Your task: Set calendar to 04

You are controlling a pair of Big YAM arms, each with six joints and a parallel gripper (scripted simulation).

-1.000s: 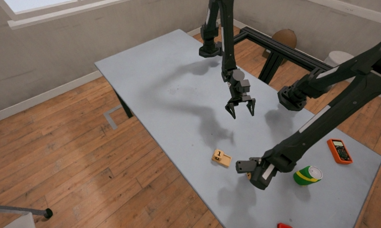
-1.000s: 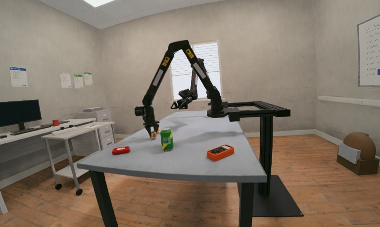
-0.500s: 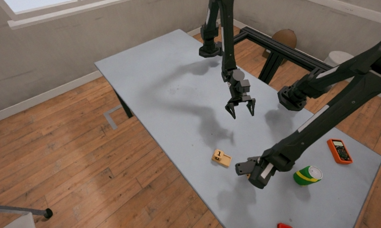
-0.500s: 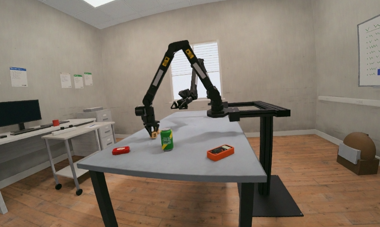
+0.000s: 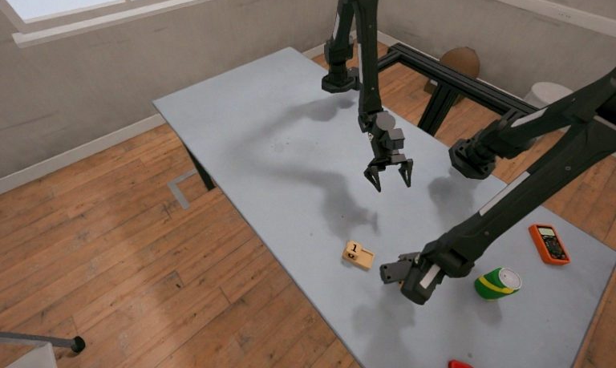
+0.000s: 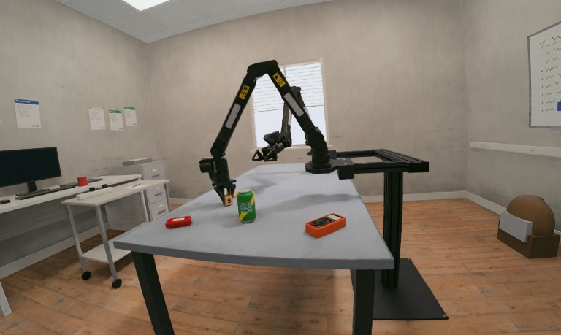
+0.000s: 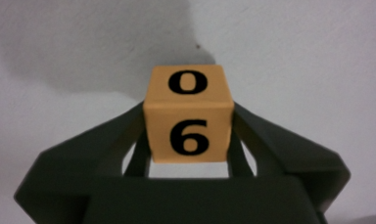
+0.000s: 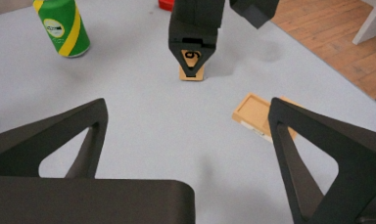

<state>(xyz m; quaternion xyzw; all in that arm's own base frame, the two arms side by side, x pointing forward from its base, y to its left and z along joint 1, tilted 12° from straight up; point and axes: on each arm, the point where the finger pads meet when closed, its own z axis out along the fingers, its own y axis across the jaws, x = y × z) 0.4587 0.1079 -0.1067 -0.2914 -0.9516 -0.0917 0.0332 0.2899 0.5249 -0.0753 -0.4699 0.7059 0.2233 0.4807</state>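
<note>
Right now the wooden calendar tray is 15 cm to the right of my left hand, 4 cm ahead of it and 2 cm below it. Round my left hand: orange multimeter 45 cm behind, 27 cm to the left, 1 cm below; red tin 25 cm to the left, 11 cm ahead, 1 cm below; green can 19 cm to the left, 16 cm behind, 4 cm above.
</note>
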